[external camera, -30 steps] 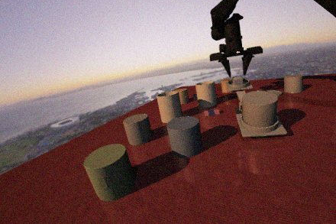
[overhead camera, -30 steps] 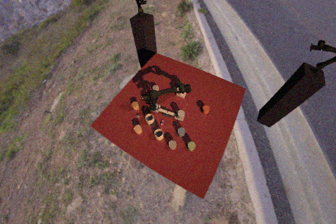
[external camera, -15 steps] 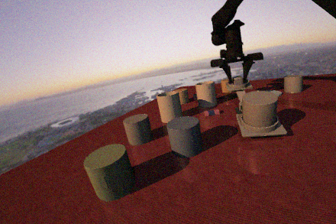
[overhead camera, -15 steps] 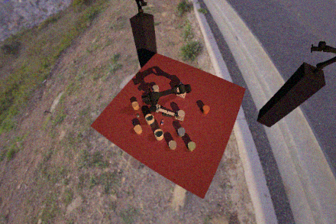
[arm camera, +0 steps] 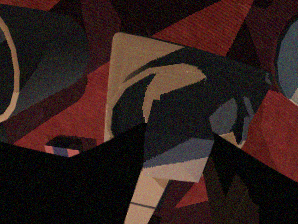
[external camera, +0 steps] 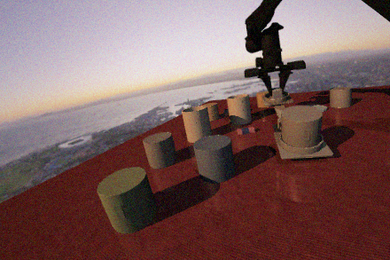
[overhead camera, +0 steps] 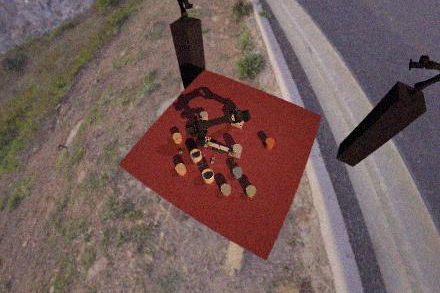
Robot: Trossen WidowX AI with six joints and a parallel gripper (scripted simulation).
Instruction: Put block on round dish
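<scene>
My gripper tip is now 11 cm to the left of the round dish, 11 cm past it and 8 cm above it. From my gripper tip the other things lie so: olive cup: 50 cm to the left, 14 cm ahead, 5 cm below; then red-and-blue piece: 13 cm to the left, 8 cm below, 8 cm ahead.
</scene>
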